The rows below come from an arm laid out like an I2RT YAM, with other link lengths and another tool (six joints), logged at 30 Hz.
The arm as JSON. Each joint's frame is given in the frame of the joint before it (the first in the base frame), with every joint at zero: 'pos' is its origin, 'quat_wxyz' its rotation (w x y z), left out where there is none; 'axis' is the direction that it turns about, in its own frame. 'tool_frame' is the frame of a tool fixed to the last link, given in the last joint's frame.
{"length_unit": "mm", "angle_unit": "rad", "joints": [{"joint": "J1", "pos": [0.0, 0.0, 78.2], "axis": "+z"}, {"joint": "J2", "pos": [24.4, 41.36, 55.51], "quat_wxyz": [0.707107, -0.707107, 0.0, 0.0], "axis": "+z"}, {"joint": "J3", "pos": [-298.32, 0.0, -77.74], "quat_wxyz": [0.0, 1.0, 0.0, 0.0], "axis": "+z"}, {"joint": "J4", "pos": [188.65, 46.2, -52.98], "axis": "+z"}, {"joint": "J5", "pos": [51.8, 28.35, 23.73], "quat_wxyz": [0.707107, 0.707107, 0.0, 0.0], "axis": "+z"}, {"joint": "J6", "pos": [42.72, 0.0, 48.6], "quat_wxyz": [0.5, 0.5, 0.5, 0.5], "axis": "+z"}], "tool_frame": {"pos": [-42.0, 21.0, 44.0], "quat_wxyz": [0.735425, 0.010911, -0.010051, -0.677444]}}
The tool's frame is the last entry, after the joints.
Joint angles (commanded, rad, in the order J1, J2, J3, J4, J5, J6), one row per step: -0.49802 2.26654 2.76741 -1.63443 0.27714 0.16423; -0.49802 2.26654 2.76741 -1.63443 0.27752 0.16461; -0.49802 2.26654 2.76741 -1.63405 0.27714 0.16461; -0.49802 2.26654 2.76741 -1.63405 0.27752 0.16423; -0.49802 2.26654 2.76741 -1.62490 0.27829 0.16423; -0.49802 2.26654 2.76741 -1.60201 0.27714 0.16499; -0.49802 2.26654 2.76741 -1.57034 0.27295 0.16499; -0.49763 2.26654 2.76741 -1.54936 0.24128 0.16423; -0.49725 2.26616 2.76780 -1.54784 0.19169 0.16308; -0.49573 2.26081 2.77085 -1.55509 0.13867 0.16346
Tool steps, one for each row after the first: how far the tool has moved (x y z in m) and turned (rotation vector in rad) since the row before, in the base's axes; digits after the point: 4 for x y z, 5 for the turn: 0.0000 0.0000 0.0000 -0.00022 0.00000 -0.00049; 0.0001 0.0000 0.0000 0.00012 -0.00050 0.00016; 0.0000 0.0000 0.0000 -0.00039 0.00033 0.00017; 0.0012 -0.0007 0.0003 -0.00498 -0.00771 -0.00033; 0.0030 -0.0015 0.0008 -0.00984 -0.02094 -0.00015; 0.0042 -0.0018 0.0013 -0.01187 -0.02959 0.00196; 0.0039 0.0015 0.0015 0.01402 -0.03128 0.01654; 0.0018 0.0045 0.0013 0.03628 -0.02202 0.02614; 0.0000 0.0063 0.0037 0.03992 -0.02301 0.02778
